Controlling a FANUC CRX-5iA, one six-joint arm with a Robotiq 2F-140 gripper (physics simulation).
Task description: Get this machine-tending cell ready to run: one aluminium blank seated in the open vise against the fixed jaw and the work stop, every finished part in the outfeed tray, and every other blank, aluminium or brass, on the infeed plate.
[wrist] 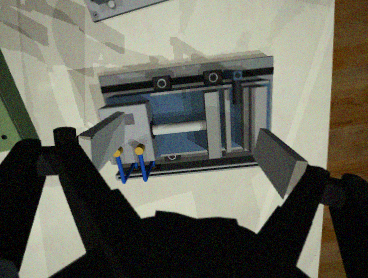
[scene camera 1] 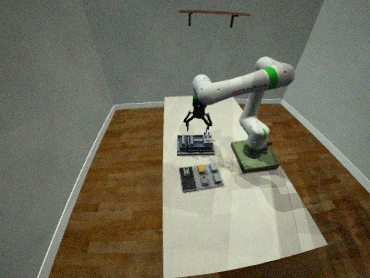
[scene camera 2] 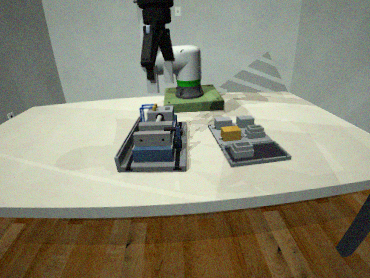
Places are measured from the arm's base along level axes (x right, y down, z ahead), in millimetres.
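Where they show: gripper, between the fingertips: (wrist: 190, 135) (scene camera 1: 196, 131) (scene camera 2: 162, 87); arm's base, origin of its link: (scene camera 1: 252, 151) (scene camera 2: 189, 94).
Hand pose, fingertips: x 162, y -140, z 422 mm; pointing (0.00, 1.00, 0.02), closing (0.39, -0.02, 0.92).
Each offset is from my fingertips to the top centre of the thing. "spot": to the spot under its first point.
My gripper (scene camera 1: 198, 128) (scene camera 2: 160, 82) (wrist: 190, 135) is open and empty, above the vise {dx +29, dy +95, dz -5 mm} (scene camera 1: 196, 151) (scene camera 2: 121, 159) (wrist: 184, 80). In the wrist view its pads lie either side of the vise. No blank shows between the moving jaw (wrist: 212, 125) and the fixed jaw (wrist: 258, 117) (scene camera 2: 152, 139); the work stop {dx -9, dy +98, dz +73 mm} (wrist: 236, 91) is at that gap. On the infeed plate {dx -265, dy +186, dz -23 mm} (scene camera 1: 210, 185) (scene camera 2: 242, 138) (wrist: 125, 7) are a brass blank {dx -217, dy +150, dz +18 mm} (scene camera 1: 201, 168) (scene camera 2: 231, 133), two plain aluminium blanks {dx -222, dy +150, dz -73 mm} (scene camera 1: 214, 167) (scene camera 2: 223, 122) {dx -313, dy +150, dz -68 mm} (scene camera 2: 245, 121) and a stepped finished part {dx -308, dy +151, dz +21 mm} (scene camera 1: 204, 180) (scene camera 2: 255, 131). Another finished part {dx -213, dy +153, dz +121 mm} (scene camera 1: 187, 172) (scene camera 2: 242, 150) is in the outfeed tray (scene camera 1: 189, 184) (scene camera 2: 270, 150).
The arm's green base (scene camera 1: 255, 159) (scene camera 2: 194, 102) (wrist: 15, 107) stands behind the vise in scene camera 2. Blue tubes with brass fittings {spot: dx +29, dy +84, dz -84 mm} (wrist: 139, 150) rise at the vise's actuator end, near one finger pad. The table edge (wrist: 332, 100) lies beyond the fixed jaw.
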